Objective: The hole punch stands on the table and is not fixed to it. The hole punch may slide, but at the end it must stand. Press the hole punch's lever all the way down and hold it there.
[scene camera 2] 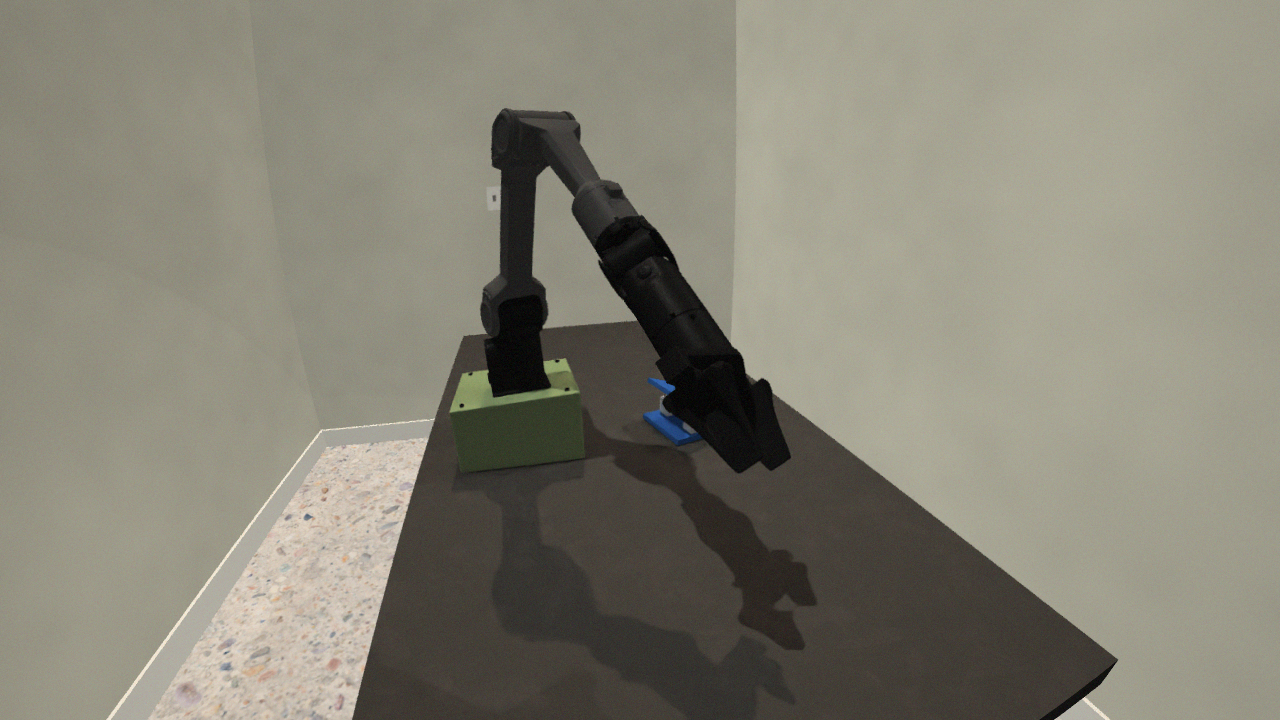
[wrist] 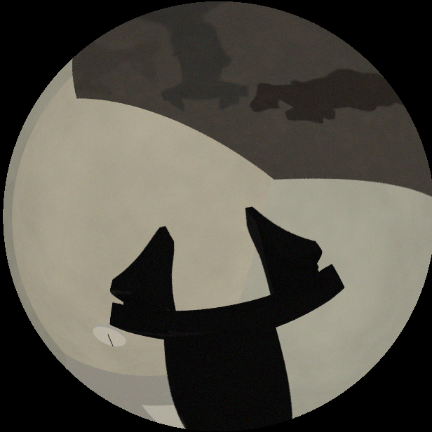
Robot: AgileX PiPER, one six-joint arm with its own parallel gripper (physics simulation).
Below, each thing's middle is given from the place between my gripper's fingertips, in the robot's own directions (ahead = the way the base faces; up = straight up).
The blue hole punch (scene camera 2: 675,429) lies 130 mm ahead of my hand, 450 mm to the left of it and 160 mm below it.
